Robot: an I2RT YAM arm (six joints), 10 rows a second.
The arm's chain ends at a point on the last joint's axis. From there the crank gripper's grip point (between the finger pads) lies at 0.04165 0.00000 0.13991 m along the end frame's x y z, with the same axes.
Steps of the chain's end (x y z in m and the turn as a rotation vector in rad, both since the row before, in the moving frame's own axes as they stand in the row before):
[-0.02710 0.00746 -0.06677 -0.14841 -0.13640 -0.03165]
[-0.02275 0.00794 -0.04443 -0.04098 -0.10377 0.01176]
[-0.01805 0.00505 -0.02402 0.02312 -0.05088 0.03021]
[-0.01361 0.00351 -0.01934 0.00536 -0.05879 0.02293]
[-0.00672 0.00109 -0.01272 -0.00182 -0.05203 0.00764]
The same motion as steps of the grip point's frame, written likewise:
[-0.04613 0.02749 -0.06386 -0.14841 -0.13640 -0.03165]
[-0.03750 0.01415 -0.04100 -0.04098 -0.10377 0.01176]
[-0.02519 0.00294 -0.02211 0.02312 -0.05088 0.03021]
[-0.02190 0.00361 -0.01713 0.00536 -0.05879 0.02293]
[-0.01405 0.00164 -0.01074 -0.00182 -0.05203 0.00764]

